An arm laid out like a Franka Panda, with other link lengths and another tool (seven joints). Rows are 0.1 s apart.
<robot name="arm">
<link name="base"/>
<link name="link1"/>
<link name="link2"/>
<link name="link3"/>
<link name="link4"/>
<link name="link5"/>
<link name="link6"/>
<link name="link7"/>
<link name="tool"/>
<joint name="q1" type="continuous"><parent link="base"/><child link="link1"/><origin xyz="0.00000 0.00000 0.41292"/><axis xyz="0 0 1"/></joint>
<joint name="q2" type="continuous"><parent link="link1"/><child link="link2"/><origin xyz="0.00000 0.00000 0.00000" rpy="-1.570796 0.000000 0.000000"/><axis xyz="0 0 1"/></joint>
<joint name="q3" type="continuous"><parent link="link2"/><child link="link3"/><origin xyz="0.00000 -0.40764 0.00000" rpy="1.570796 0.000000 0.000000"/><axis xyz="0 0 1"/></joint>
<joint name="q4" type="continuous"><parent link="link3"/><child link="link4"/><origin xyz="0.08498 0.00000 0.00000" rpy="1.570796 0.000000 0.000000"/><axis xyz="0 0 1"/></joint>
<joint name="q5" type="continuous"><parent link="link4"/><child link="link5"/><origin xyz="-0.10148 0.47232 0.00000" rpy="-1.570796 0.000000 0.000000"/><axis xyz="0 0 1"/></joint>
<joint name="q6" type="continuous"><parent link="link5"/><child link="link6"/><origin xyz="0.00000 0.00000 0.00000" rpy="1.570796 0.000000 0.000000"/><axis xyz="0 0 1"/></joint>
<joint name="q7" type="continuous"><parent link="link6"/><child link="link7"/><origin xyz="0.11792 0.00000 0.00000" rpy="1.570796 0.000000 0.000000"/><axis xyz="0 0 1"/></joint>
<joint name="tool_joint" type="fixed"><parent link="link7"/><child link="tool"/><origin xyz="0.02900 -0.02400 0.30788" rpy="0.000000 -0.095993 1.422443"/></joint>
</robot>
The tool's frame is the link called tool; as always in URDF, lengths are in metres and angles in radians. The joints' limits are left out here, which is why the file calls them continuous.
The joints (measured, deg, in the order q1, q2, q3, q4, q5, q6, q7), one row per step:
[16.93 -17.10 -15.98 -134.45 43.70 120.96 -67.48]
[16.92 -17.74 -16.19 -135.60 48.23 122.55 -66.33]
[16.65 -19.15 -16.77 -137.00 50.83 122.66 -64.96]
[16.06 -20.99 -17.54 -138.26 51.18 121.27 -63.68]
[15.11 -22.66 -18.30 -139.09 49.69 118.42 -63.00]
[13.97 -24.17 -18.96 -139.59 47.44 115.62 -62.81]
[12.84 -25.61 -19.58 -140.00 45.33 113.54 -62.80]
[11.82 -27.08 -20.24 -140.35 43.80 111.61 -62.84]
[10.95 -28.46 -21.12 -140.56 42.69 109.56 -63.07]
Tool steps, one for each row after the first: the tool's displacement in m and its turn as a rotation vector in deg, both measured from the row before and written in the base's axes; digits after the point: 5 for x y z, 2 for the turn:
[0.00718 0.00168 0.00827 3.88 0.58 -4.17]
[-0.00265 -0.00454 0.00725 3.07 1.16 -2.94]
[-0.01099 -0.00802 0.00611 1.85 1.29 -1.15]
[-0.01725 -0.00893 0.00276 0.61 1.30 0.83]
[-0.01676 -0.01137 0.00183 -0.29 0.76 1.30]
[-0.01345 -0.01308 0.00216 -0.53 0.26 0.82]
[-0.01224 -0.01177 0.00459 -0.07 0.09 0.53]
[-0.01167 -0.01116 0.00627 0.38 -0.01 0.49]

